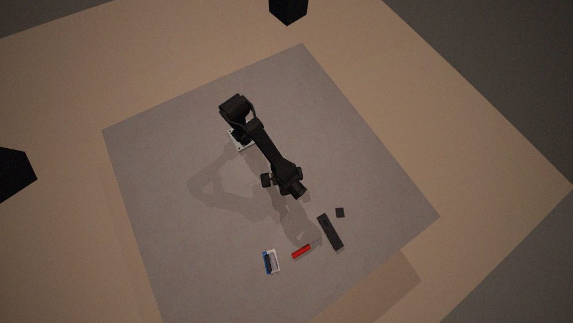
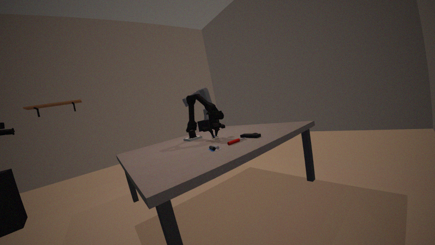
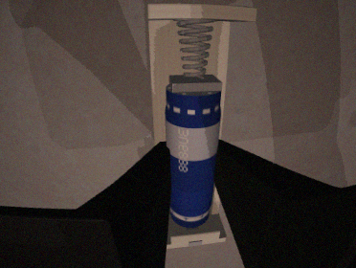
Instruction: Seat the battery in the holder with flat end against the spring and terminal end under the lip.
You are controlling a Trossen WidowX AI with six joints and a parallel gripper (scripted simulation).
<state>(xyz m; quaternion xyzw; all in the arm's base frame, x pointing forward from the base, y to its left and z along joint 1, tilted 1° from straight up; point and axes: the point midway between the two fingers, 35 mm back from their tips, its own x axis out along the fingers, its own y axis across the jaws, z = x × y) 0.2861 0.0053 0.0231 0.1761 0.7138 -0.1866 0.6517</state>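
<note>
The battery is 10 mm above my gripper tip. The rest, counted from my gripper tip: black square 320 mm ahead, 110 mm to the left, 10 mm below; then black bar-shaped device 340 mm ahead, 10 mm to the left, 10 mm above; then red-handled screwdriver 320 mm ahead, 110 mm to the right.
</note>
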